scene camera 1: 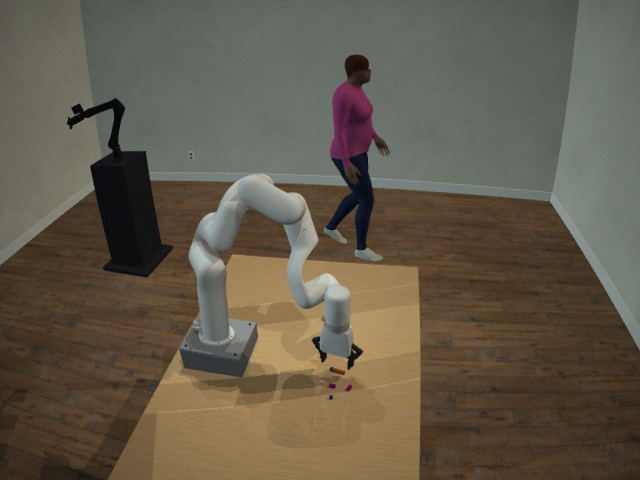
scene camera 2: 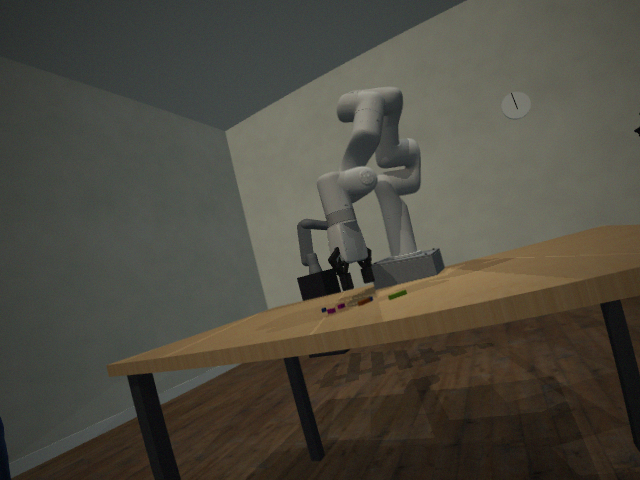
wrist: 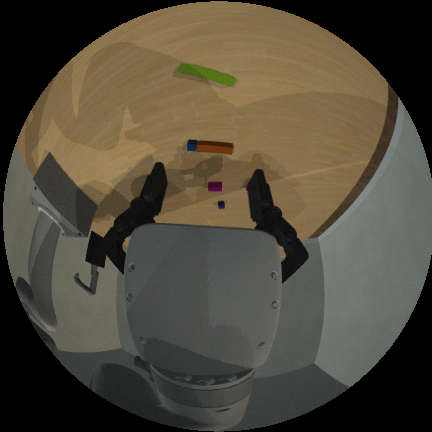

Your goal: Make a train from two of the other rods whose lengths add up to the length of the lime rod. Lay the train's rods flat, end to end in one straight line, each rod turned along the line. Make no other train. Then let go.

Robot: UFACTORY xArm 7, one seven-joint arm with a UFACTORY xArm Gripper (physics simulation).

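Where they show: gripper, fingertip midpoint: [scene camera 1: 336, 363] [scene camera 2: 359, 286] [wrist: 207, 173]; arm's base, origin of the base link: [scene camera 1: 216, 335] [scene camera 2: 404, 256] [wrist: 50, 217].
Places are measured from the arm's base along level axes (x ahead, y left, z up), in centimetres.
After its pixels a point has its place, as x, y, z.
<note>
The lime rod [scene camera 2: 397, 295] @[43.6, 9.0, -7.9] [wrist: 207, 74] @[42.9, 8.6, -7.3] lies flat on the table; in scene camera 1 it does not show. An orange rod [scene camera 1: 338, 370] @[42.5, -0.3, -7.3] [scene camera 2: 364, 301] @[43.3, 0.2, -7.7] [wrist: 215, 147] @[42.7, 0.1, -7.3] lies flat. A small blue rod [scene camera 1: 331, 369] @[40.1, 0.0, -7.5] [scene camera 2: 371, 298] @[40.2, 0.9, -7.7] [wrist: 192, 145] @[40.3, 0.6, -7.3] lies against its end, in one straight line with it; I see no gap between them in the wrist view. My gripper [scene camera 1: 337, 362] @[42.0, -0.6, -3.8] [scene camera 2: 357, 285] @[42.0, -0.6, -3.8] [wrist: 207, 173] @[42.0, -0.6, -3.8] is open and empty, above the table near the orange and blue rods. Its fingers are clear of both rods.
A magenta rod [scene camera 1: 332, 385] @[41.9, -7.5, -7.3] [scene camera 2: 341, 306] @[42.6, -6.8, -7.8] [wrist: 215, 186] @[42.0, -6.9, -7.4], a second magenta rod [scene camera 1: 348, 387] @[47.1, -7.5, -7.3] [scene camera 2: 331, 311] @[48.0, -6.8, -7.9] and another small blue rod [scene camera 1: 330, 397] @[42.3, -12.6, -7.6] [scene camera 2: 323, 310] @[42.9, -12.2, -7.9] [wrist: 221, 204] @[42.6, -11.8, -7.4] lie apart on the table [scene camera 1: 206, 444] @[10.6, -39.7, -8.3] [scene camera 2: 232, 351] @[71.2, -18.2, -9.1]. In the wrist view, a finger partly hides the second magenta rod. A person [scene camera 1: 354, 124] is beyond the table.
</note>
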